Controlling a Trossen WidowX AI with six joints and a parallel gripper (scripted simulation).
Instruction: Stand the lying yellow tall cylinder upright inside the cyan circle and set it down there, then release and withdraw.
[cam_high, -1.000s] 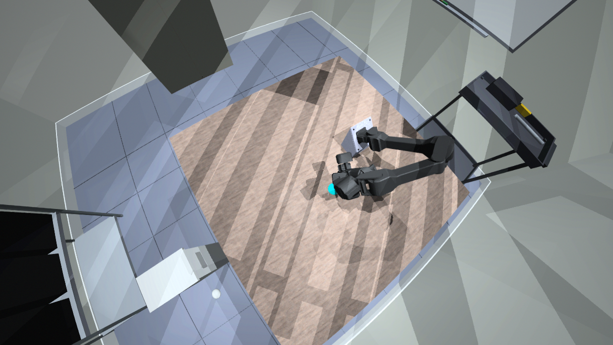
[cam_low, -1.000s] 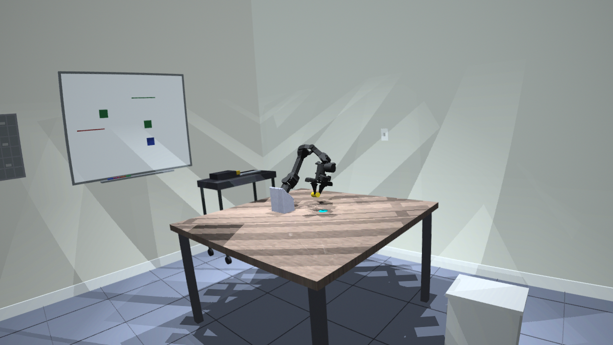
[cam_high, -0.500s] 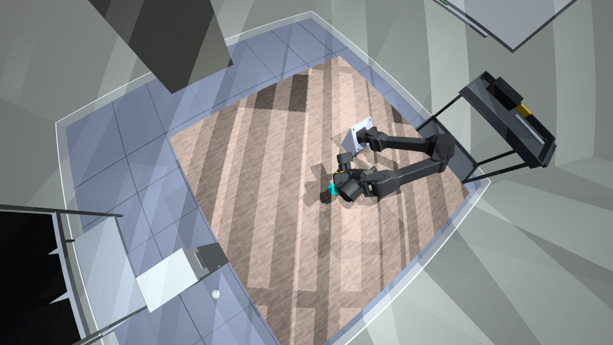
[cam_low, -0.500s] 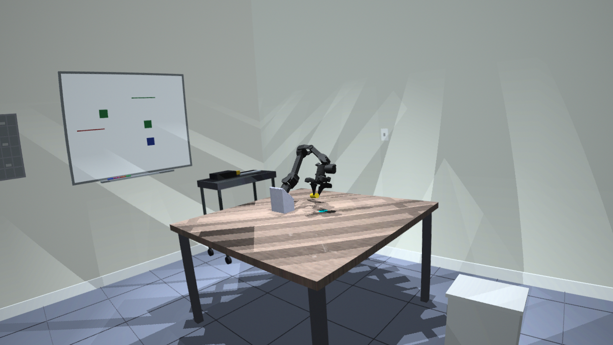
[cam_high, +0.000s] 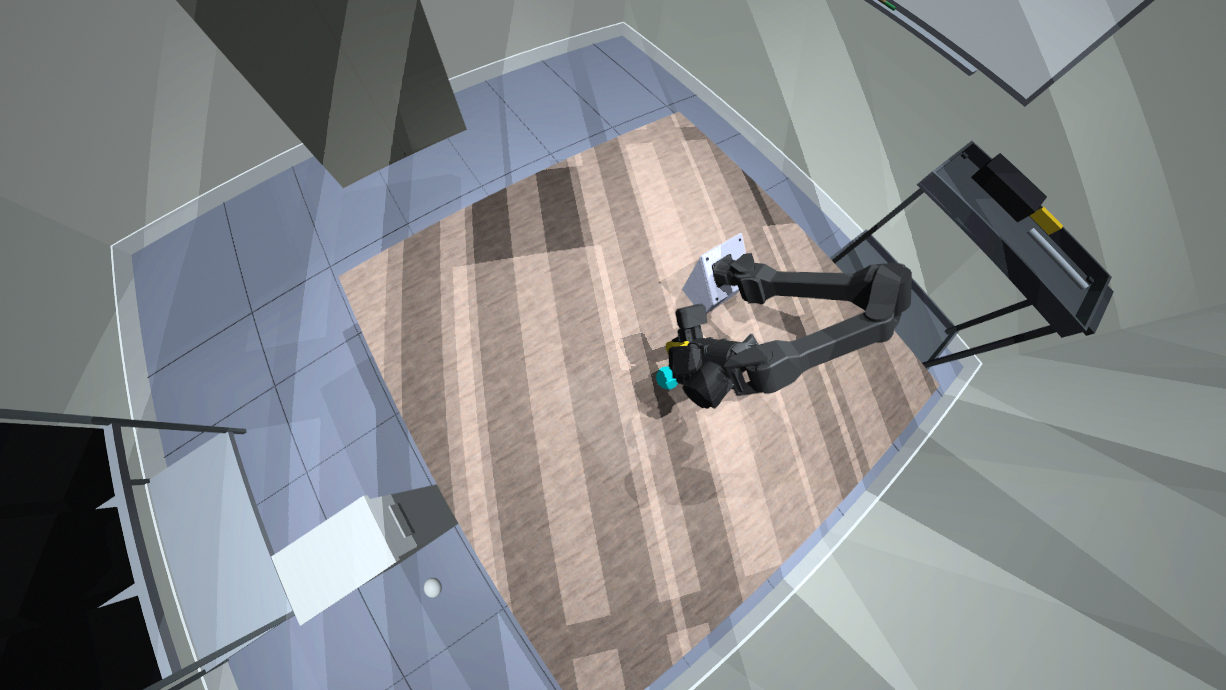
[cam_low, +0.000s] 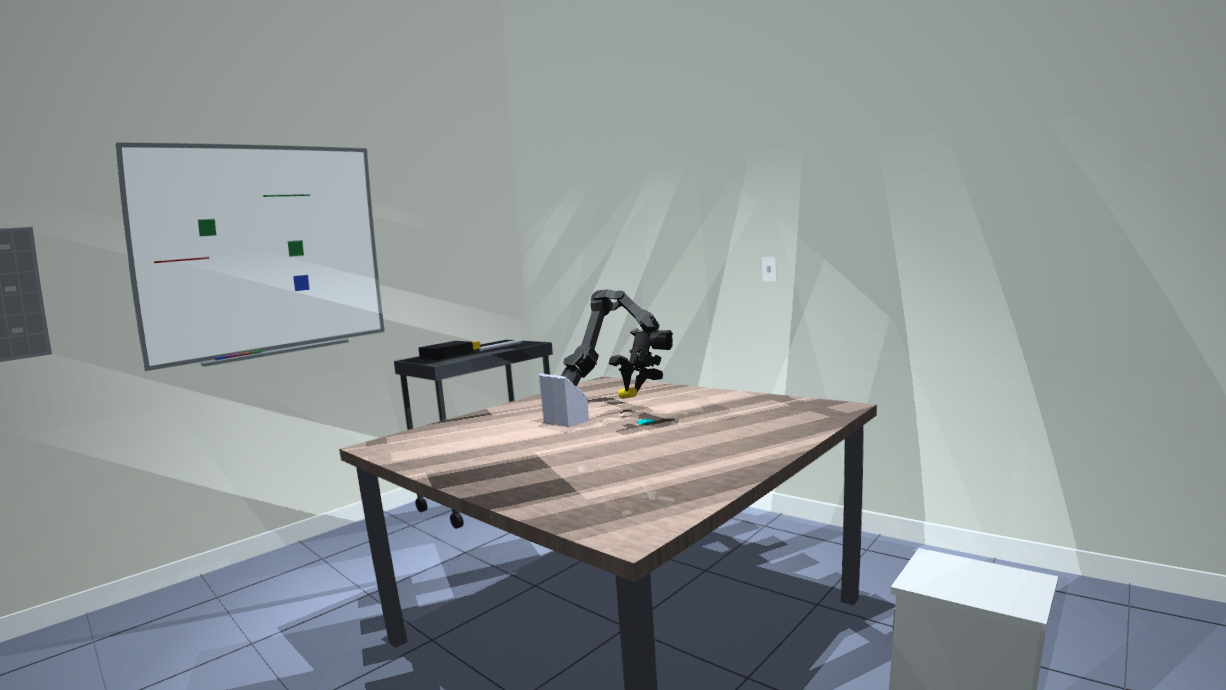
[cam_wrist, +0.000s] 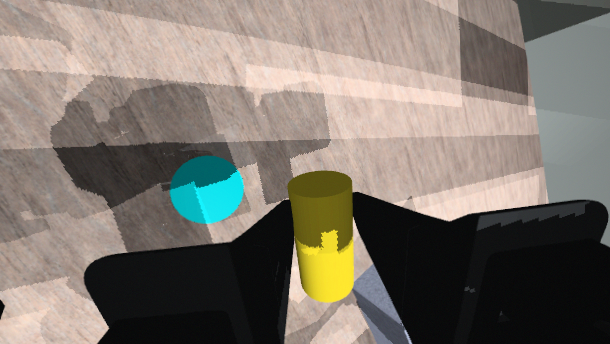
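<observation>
Now: the cyan circle 20 mm ahead of my gripper tip, 40 mm to the left of it and 110 mm below it. From my gripper tip the other things lie so: yellow tall cylinder (20 mm behind, 10 mm below).
</observation>
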